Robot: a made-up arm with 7 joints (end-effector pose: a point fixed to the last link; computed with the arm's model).
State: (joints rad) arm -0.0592 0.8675 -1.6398 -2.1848 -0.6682 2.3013 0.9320
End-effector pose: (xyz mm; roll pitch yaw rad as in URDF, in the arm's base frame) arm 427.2 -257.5 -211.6 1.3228 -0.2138 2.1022
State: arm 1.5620 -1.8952 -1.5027 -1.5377 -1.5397 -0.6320 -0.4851
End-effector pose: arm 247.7 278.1 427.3 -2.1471 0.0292 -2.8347
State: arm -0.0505 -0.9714 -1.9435 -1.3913 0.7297 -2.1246 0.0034
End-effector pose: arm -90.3 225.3 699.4 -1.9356 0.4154 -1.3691
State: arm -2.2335 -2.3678 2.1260 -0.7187 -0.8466 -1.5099 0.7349
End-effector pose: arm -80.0 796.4 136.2 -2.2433 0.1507 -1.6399
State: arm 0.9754 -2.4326 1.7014 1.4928 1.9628 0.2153 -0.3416
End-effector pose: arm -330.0 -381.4 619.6 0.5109 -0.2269 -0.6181
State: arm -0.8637 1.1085 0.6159 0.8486 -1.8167 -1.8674 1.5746
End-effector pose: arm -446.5 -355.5 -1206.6 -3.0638 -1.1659 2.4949
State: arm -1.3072 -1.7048 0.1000 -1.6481 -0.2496 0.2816 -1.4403
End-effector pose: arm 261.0 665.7 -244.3 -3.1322 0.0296 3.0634
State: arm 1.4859 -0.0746 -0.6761 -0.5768 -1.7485 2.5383 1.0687
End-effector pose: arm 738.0 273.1 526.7 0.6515 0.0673 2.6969
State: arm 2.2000 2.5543 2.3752 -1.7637 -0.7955 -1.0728 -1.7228
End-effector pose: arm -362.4 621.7 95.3 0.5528 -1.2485 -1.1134
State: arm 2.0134 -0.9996 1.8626 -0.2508 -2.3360 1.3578 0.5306
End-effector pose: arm 1037.7 -433.6 115.7 -3.1358 0.6669 -1.8766
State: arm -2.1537 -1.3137 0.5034 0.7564 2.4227 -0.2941 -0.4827
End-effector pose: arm 233.1 225.9 -617.1 1.6534 0.1094 0.3498
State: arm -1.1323 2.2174 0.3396 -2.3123 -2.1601 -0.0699 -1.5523
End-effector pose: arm -334.7 297.3 -808.5 -0.7804 0.1275 0.1070
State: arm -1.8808 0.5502 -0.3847 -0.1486 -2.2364 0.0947 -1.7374
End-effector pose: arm -152.6 -277.7 -565.1 -1.2953 0.3341 -0.4404
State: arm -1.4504 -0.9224 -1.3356 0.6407 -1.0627 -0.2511 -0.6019
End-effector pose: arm 372.5 -502.4 118.3 -1.7993 0.8711 0.1994
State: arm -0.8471 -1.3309 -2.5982 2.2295 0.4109 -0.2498 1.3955
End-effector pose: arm 322.8 715.5 744.3 -2.4444 -0.2800 -0.1442
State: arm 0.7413 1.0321 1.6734 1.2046 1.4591 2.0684 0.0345
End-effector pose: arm 227.1 762.5 -629.3 2.0022 -1.1809 -1.7813
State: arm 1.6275 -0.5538 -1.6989 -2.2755 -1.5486 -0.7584 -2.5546
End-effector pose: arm -402.9 67.4 -90.9 2.7849 0.4532 -1.1749
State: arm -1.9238 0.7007 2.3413 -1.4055 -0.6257 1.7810 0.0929
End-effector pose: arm 424.9 -403.4 -205.6 1.5991 -1.2288 2.6827
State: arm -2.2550 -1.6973 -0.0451 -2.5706 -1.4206 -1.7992 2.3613
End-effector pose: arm -370.6 -789.3 -317.1 -1.0070 -0.6750 1.2805
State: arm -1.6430 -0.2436 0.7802 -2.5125 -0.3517 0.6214 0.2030
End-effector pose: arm 503.7 61.8 -251.5 -1.8455 0.4562 1.9314
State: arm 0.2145 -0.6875 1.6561 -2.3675 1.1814 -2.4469 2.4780
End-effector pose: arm 459.7 904.0 1075.8 -1.2816 0.2860 -0.4040
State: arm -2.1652 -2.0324 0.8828 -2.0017 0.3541 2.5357 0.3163
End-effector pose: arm -40.2 -423.0 -731.6 -0.5443 -0.3218 1.2463
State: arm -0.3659 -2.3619 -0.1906 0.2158 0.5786 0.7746 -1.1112
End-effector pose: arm 161.3 463.6 153.2 -2.7411 -1.4593 1.0193
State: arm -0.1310 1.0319 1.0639 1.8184 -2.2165 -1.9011 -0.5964
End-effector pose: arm -221.5 813.6 -1066.9 0.3683 -1.3813 1.9347
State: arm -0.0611 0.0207 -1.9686 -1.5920 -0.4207 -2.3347 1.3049
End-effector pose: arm 325.1 224.1 723.8 -1.9055 0.7554 -0.8008
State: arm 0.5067 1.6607 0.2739 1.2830 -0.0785 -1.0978 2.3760
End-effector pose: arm -812.0 326.2 721.1 -1.3024 1.2602 2.6348
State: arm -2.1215 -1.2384 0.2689 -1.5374 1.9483 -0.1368 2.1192
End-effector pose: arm 175.7 -287.7 -148.4 -1.1530 0.3157 2.8046
